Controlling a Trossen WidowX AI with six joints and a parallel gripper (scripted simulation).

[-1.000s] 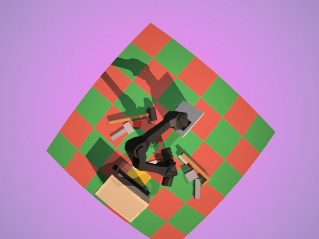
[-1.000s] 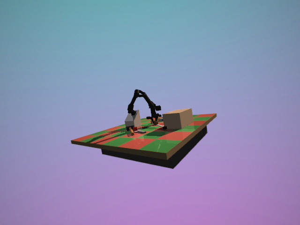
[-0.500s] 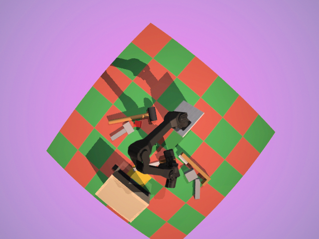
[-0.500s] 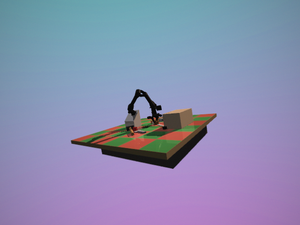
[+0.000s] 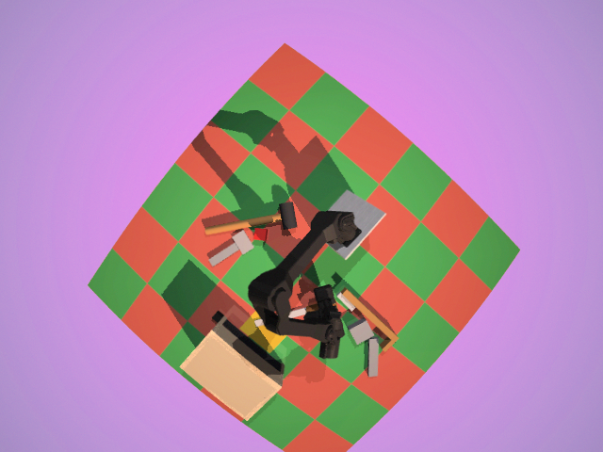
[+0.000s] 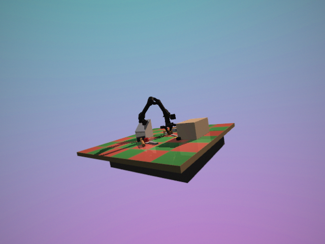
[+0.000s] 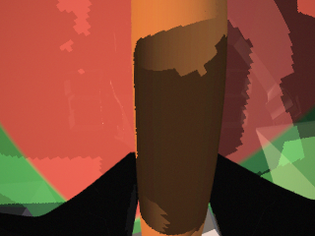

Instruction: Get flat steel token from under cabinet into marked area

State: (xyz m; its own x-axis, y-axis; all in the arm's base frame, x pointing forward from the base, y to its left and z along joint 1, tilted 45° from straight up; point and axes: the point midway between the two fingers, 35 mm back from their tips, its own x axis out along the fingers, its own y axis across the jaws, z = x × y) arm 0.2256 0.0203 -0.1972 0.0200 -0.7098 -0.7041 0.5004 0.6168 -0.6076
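Right now the pale bar is 60 mm behind my gripper tip and 40 mm to the left of it. The rest, counted from my gripper tip: grey block (160 mm to the left, 20 mm behind, 10 mm above); then grey bar (280 mm to the left, 30 mm ahead); then red cube (350 mm to the right, 20 mm behind, 10 mm above).
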